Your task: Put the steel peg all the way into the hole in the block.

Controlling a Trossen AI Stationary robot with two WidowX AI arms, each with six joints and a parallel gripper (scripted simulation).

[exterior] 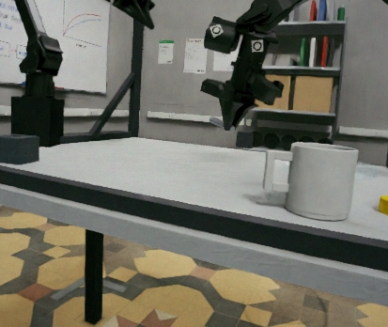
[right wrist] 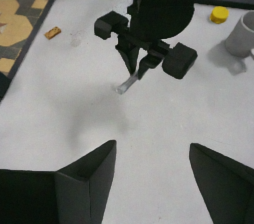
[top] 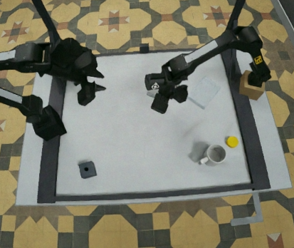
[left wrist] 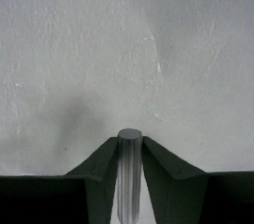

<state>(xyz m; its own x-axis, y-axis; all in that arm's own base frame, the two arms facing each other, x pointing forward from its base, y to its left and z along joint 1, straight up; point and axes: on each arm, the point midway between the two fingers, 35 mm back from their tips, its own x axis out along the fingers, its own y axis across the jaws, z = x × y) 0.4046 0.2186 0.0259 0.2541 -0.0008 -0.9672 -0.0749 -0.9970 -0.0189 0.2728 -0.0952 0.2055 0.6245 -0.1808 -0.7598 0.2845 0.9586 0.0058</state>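
Now: the steel peg 240 mm below my right hand, 200 mm to the left of it and 20 mm behind it. The rest, counted from my right hand: dark block 290 mm below, 220 mm ahead, 140 mm to the right; then white mug 390 mm to the left, 290 mm below, 280 mm ahead; then plate 460 mm to the left, 320 mm below, 40 mm behind.
Now: left hand 2 cm past the steel peg, 3 cm to the left of it and 2 cm above it. Also, from my left hand: yellow disc (24 cm ahead, 27 cm to the left, 10 cm below); then white mug (29 cm ahead, 16 cm to the left, 8 cm below); then plate (3 cm behind, 23 cm to the left, 10 cm below).
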